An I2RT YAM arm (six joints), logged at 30 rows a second.
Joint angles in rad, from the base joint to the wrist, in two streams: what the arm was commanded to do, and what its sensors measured. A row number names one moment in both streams.
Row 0, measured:
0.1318, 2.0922, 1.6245, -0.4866, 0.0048, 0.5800
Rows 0 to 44, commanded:
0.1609, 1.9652, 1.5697, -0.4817, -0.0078, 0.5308
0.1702, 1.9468, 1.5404, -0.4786, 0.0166, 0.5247
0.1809, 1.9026, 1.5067, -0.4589, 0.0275, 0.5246
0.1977, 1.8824, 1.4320, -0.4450, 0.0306, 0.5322
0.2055, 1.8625, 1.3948, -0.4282, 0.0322, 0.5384
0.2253, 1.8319, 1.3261, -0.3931, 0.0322, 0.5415
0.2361, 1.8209, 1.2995, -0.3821, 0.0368, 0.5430
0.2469, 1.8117, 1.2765, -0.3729, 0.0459, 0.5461
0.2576, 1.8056, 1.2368, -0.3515, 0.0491, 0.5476
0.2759, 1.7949, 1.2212, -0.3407, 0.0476, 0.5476
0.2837, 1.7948, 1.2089, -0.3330, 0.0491, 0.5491
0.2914, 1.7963, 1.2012, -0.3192, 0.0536, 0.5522
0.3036, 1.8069, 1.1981, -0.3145, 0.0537, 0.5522
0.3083, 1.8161, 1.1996, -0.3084, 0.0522, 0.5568
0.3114, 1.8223, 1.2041, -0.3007, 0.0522, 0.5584
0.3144, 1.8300, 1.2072, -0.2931, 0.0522, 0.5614
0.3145, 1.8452, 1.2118, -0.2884, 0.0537, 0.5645
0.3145, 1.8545, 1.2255, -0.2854, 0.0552, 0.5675
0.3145, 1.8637, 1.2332, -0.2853, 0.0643, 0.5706
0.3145, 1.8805, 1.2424, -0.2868, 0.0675, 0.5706
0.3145, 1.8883, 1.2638, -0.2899, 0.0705, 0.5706
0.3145, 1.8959, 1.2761, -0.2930, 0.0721, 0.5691
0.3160, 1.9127, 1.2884, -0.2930, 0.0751, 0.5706
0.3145, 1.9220, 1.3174, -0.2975, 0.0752, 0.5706
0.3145, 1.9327, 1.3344, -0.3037, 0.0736, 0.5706
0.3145, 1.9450, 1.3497, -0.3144, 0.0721, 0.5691
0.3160, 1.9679, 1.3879, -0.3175, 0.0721, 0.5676
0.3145, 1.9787, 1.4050, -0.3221, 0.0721, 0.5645
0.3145, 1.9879, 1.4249, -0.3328, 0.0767, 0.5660
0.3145, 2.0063, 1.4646, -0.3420, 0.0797, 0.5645
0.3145, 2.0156, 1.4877, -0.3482, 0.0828, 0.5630
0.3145, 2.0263, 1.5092, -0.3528, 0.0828, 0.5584
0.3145, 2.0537, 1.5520, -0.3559, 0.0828, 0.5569
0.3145, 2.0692, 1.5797, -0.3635, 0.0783, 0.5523
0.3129, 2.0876, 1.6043, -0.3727, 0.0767, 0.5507
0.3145, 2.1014, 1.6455, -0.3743, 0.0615, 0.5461
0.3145, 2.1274, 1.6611, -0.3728, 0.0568, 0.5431
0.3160, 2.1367, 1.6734, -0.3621, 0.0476, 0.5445
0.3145, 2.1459, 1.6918, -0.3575, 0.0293, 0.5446
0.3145, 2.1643, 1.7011, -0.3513, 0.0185, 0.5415
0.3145, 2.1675, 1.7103, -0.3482, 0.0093, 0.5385
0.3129, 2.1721, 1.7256, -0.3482, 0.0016, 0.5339
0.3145, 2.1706, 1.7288, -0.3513, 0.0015, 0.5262
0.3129, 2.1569, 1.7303, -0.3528, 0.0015, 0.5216
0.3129, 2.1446, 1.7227, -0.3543, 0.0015, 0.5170
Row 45, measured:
0.3141, 2.1712, 1.6829, -0.3588, 0.0231, 0.5419
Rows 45 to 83, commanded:
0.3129, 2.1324, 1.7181, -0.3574, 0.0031, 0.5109
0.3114, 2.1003, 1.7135, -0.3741, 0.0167, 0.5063
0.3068, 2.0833, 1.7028, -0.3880, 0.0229, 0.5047
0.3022, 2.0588, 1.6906, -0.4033, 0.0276, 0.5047
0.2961, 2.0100, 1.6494, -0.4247, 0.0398, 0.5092
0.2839, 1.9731, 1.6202, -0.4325, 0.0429, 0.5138
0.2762, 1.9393, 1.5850, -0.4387, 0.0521, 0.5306
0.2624, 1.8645, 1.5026, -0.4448, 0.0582, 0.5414
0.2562, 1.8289, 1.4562, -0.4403, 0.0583, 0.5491
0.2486, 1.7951, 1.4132, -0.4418, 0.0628, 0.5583
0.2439, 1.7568, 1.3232, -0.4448, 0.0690, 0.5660
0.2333, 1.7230, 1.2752, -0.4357, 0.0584, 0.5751
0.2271, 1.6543, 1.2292, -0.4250, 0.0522, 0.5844
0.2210, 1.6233, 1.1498, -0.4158, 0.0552, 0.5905
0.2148, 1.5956, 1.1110, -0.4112, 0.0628, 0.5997
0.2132, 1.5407, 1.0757, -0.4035, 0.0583, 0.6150
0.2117, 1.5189, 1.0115, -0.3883, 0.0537, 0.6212
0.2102, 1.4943, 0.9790, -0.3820, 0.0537, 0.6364
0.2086, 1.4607, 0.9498, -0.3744, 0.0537, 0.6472
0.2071, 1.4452, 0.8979, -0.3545, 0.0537, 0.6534
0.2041, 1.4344, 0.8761, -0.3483, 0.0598, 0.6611
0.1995, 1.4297, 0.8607, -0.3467, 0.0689, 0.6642
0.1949, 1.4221, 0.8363, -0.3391, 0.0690, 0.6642
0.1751, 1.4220, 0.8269, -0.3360, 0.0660, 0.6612
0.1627, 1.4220, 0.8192, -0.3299, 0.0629, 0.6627
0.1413, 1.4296, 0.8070, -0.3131, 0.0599, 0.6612
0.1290, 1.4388, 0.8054, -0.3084, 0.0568, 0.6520
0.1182, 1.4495, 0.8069, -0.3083, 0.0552, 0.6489
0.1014, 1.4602, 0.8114, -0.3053, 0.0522, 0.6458
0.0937, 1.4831, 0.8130, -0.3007, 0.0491, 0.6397
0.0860, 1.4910, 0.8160, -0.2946, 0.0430, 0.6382
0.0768, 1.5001, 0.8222, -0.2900, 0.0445, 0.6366
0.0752, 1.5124, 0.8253, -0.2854, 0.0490, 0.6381
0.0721, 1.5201, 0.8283, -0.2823, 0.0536, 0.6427
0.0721, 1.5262, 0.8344, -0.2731, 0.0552, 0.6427
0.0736, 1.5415, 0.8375, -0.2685, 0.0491, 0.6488
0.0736, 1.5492, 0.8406, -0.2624, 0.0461, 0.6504
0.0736, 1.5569, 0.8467, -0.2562, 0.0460, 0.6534
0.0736, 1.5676, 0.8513, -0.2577, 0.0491, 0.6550
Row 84, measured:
0.0776, 1.5444, 0.8124, -0.3149, 0.0349, 0.6411
